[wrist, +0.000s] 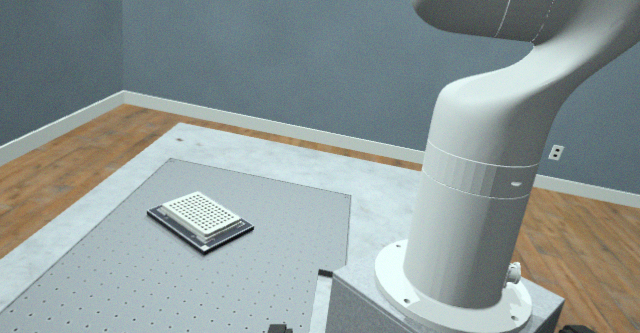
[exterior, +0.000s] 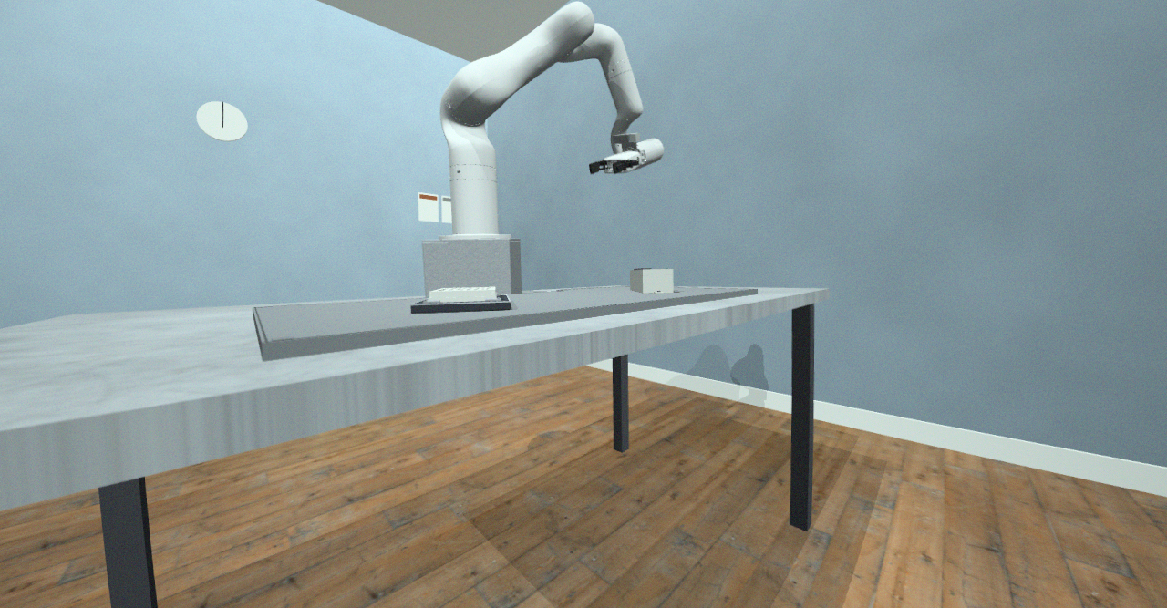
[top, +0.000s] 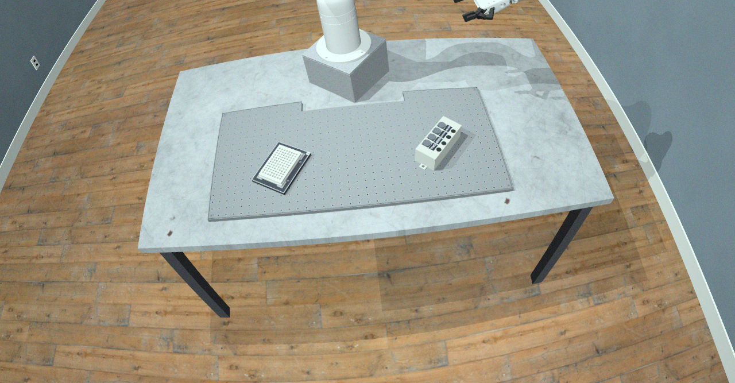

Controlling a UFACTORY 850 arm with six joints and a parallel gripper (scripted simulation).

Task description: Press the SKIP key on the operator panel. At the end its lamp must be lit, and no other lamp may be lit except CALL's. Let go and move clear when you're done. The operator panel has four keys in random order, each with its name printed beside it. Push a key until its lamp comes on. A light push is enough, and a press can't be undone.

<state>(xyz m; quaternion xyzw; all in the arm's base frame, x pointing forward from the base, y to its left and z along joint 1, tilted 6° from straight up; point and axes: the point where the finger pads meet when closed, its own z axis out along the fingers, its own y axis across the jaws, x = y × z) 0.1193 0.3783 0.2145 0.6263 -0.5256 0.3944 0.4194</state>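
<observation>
My hand is 23 cm short of the operator panel, 12 cm to the left of it and 33 cm above it.
</observation>
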